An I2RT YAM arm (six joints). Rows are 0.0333 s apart.
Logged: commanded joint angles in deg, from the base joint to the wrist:
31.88, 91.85, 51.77, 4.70, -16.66, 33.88
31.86, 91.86, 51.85, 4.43, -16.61, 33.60
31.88, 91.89, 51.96, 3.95, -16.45, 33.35
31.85, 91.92, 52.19, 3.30, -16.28, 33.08
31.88, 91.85, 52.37, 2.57, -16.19, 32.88
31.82, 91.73, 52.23, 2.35, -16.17, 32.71
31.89, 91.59, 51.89, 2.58, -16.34, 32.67
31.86, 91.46, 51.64, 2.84, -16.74, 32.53
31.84, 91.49, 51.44, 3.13, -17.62, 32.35
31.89, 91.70, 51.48, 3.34, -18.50, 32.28
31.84, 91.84, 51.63, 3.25, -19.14, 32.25
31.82, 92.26, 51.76, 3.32, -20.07, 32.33
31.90, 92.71, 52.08, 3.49, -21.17, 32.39
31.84, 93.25, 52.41, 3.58, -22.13, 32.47
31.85, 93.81, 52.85, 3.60, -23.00, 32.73
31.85, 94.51, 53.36, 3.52, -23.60, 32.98
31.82, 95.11, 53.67, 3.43, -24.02, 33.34
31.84, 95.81, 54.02, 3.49, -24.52, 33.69
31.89, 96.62, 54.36, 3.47, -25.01, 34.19
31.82, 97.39, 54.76, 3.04, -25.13, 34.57
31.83, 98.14, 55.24, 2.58, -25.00, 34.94
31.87, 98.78, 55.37, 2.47, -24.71, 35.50
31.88, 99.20, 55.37, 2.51, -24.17, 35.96
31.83, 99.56, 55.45, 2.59, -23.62, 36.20
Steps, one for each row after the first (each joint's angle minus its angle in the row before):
-0.02, 0.01, 0.08, -0.27, 0.05, -0.28
0.02, 0.03, 0.11, -0.48, 0.16, -0.25
-0.03, 0.03, 0.23, -0.65, 0.17, -0.27
0.03, -0.07, 0.18, -0.73, 0.09, -0.20
-0.06, -0.12, -0.14, -0.22, 0.02, -0.17
0.07, -0.14, -0.34, 0.23, -0.17, -0.04
-0.03, -0.13, -0.25, 0.26, -0.40, -0.14
-0.02, 0.03, -0.20, 0.29, -0.88, -0.18
0.05, 0.21, 0.04, 0.21, -0.88, -0.07
-0.05, 0.14, 0.15, -0.09, -0.64, -0.03
-0.02, 0.42, 0.13, 0.07, -0.93, 0.08
0.08, 0.45, 0.32, 0.17, -1.10, 0.06
-0.06, 0.54, 0.33, 0.09, -0.96, 0.08
0.01, 0.56, 0.44, 0.02, -0.87, 0.26
0.00, 0.70, 0.51, -0.08, -0.60, 0.25
-0.03, 0.60, 0.31, -0.09, -0.42, 0.36
0.02, 0.70, 0.35, 0.06, -0.50, 0.35
0.05, 0.81, 0.34, -0.02, -0.49, 0.50
-0.07, 0.77, 0.40, -0.43, -0.12, 0.38
0.01, 0.75, 0.48, -0.46, 0.13, 0.37
0.04, 0.64, 0.13, -0.11, 0.29, 0.56
0.01, 0.42, 0.00, 0.04, 0.54, 0.46
-0.05, 0.36, 0.08, 0.08, 0.55, 0.24

